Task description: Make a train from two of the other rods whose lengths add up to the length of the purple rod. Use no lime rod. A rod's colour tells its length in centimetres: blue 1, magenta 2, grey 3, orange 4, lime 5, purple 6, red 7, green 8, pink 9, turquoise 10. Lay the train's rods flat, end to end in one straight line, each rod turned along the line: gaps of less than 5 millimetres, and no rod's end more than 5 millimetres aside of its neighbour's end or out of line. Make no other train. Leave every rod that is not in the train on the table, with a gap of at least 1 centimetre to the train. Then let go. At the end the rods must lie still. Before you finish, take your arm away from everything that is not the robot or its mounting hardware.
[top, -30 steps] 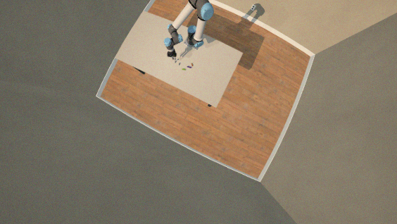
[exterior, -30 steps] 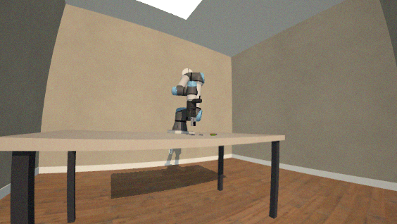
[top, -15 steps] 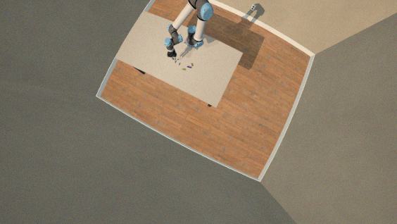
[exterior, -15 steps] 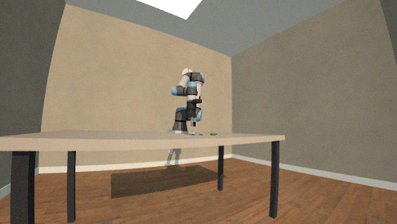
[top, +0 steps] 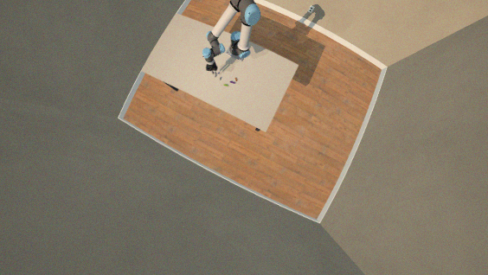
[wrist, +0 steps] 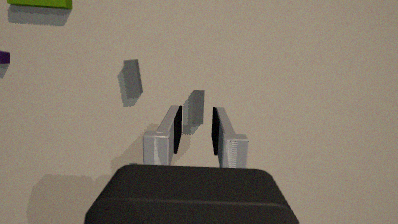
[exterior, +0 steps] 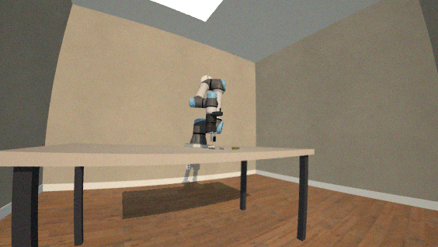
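My hand is 60 mm above the small blue rod, 40 mm past it and 10 mm to the right of it. From my hand the other things lie so: purple rod 200 mm to the left, 60 mm below, 50 mm behind; then orange rod 210 mm to the left, 100 mm behind, 60 mm below; then lime rod 160 mm to the left, 60 mm below, 20 mm ahead.
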